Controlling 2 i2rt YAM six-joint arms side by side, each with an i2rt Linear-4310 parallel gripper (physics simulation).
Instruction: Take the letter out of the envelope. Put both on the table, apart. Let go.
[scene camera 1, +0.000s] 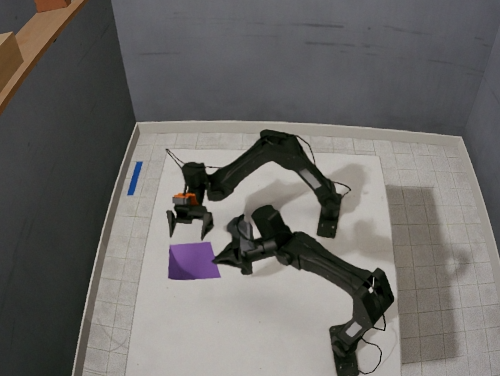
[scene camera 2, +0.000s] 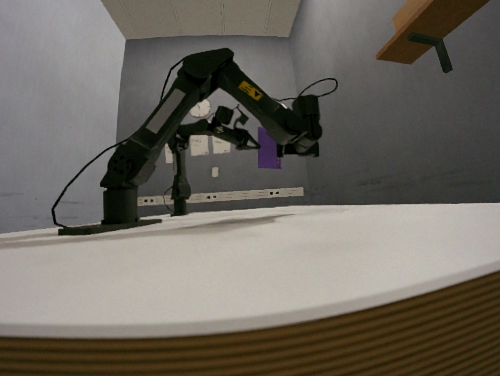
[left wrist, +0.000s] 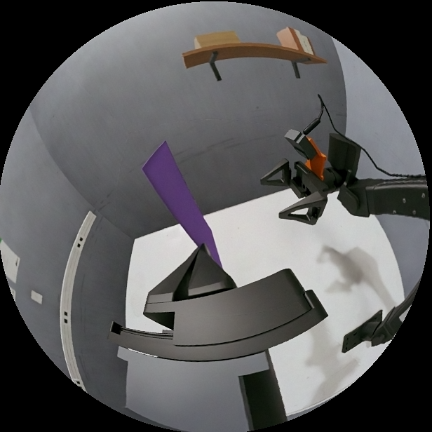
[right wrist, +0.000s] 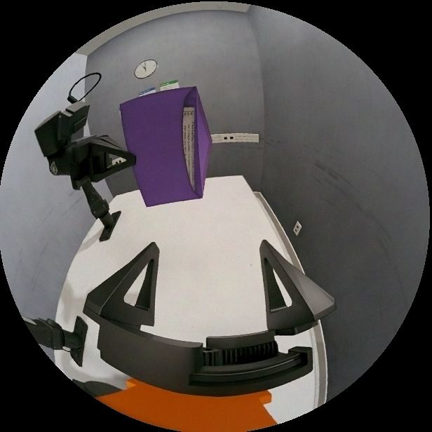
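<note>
The purple envelope (scene camera 1: 192, 261) (scene camera 2: 267, 150) (left wrist: 175, 195) (right wrist: 155, 150) is held upright, well above the table. My left gripper (scene camera 1: 215, 261) (scene camera 2: 259, 147) (left wrist: 203, 247) (right wrist: 135, 160) is shut on its edge opposite the opening. The printed white letter (right wrist: 188, 145) is inside; a strip of it shows in the open mouth in the right wrist view. My right gripper (scene camera 1: 187, 237) (left wrist: 268, 196) (right wrist: 207, 246) is open and empty, apart from the envelope. In the right wrist view the envelope stands beyond and above its fingertips, with the mouth toward the picture's right.
The white table (scene camera 1: 225, 330) (scene camera 2: 250, 280) (right wrist: 215, 220) lies below both arms. A wooden wall shelf (scene camera 1: 42, 35) (scene camera 2: 420, 30) (left wrist: 250, 51) carries boxes, high above the table. Grey walls surround the table. A blue strip (scene camera 1: 135, 178) lies on the floor beside it.
</note>
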